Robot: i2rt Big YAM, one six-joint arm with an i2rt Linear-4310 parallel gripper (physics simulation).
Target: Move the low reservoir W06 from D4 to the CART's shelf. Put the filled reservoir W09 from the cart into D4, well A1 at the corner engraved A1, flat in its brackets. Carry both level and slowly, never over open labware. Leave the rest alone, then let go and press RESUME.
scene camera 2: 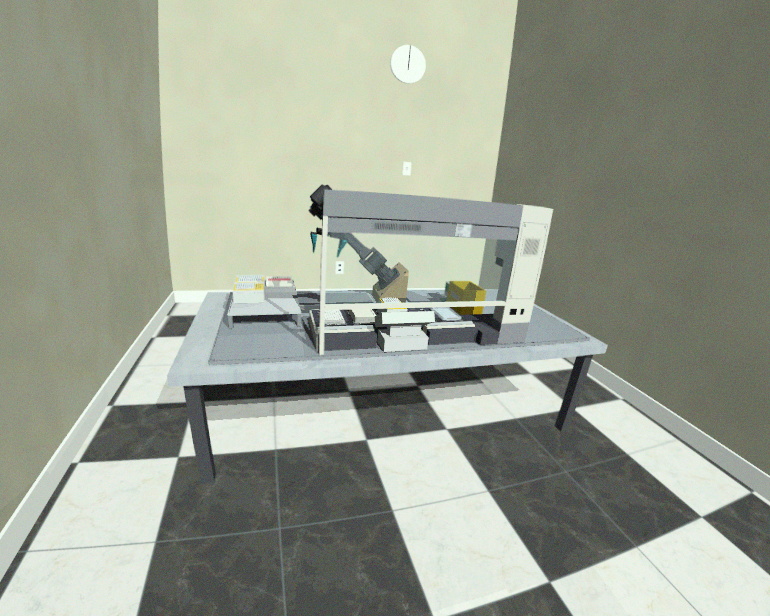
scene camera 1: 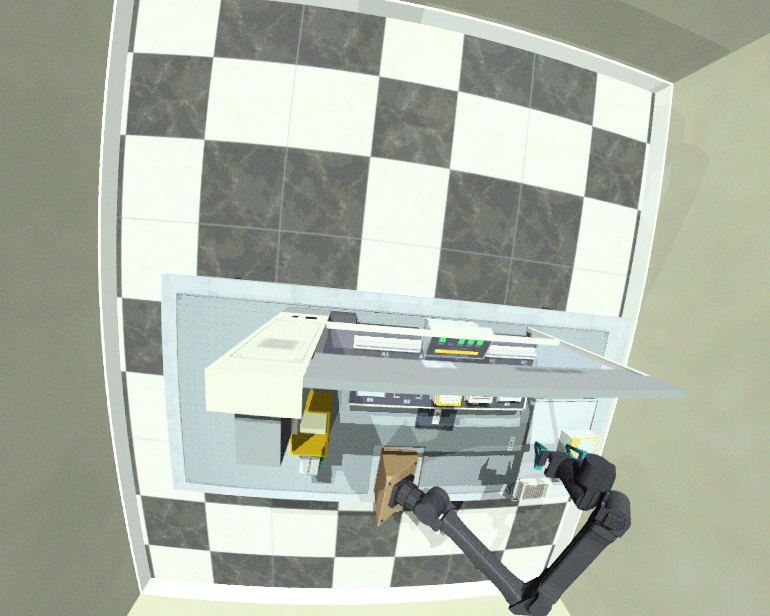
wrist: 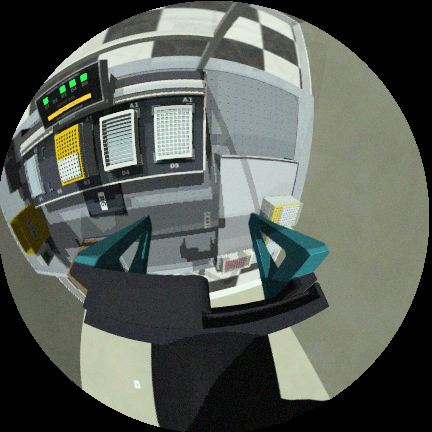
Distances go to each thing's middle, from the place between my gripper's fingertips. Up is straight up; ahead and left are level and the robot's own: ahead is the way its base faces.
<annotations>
The white ribbed reservoir (wrist: 119, 143) lies 22 cm below my hand, 15 cm to the left of it and 7 cm ahead of it. From my hand the other things lie so: yellow bin (scene camera 1: 304, 444) 68 cm to the left, 22 cm below, 18 cm behind; cart shelf (scene camera 1: 548, 419) 26 cm to the right, 23 cm below, 16 cm behind.
</annotations>
